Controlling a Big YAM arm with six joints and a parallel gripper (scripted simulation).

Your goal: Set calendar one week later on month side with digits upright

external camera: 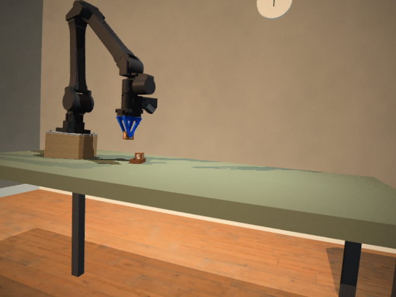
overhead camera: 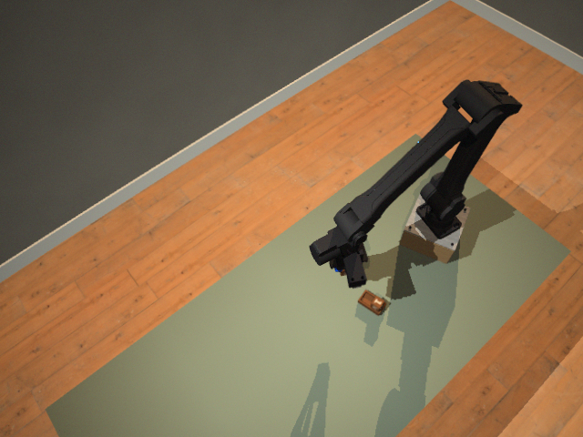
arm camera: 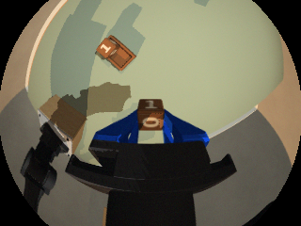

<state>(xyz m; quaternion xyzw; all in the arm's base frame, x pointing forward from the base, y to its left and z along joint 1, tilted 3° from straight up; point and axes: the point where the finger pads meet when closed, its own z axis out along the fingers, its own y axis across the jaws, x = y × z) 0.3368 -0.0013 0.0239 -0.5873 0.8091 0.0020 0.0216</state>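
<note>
My gripper is now right at the brown digit cube. Round my hand: brown tray: 4 cm behind, 10 cm to the left, 11 cm below.
</note>
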